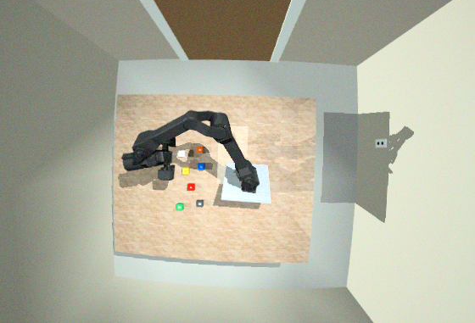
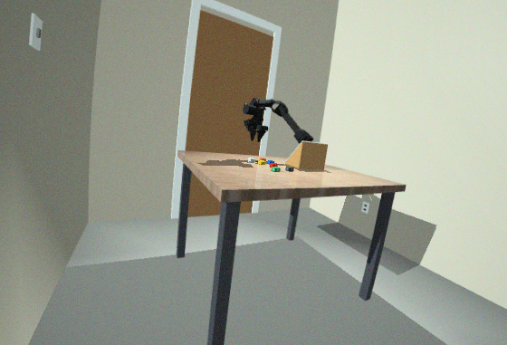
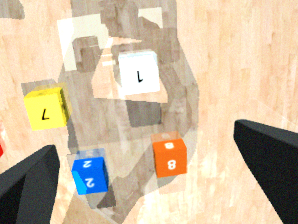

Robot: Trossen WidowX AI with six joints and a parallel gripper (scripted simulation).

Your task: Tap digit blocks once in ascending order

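Now: gripper tip 24 cm to the right of the black block, 12 cm past it and 12 cm above it. From my gripper tip the other things lie so: yellow block 12 cm below, 8 cm to the left, 3 cm behind; then orange block 12 cm below, 9 cm behind, 4 cm to the right; then white block 12 cm below.
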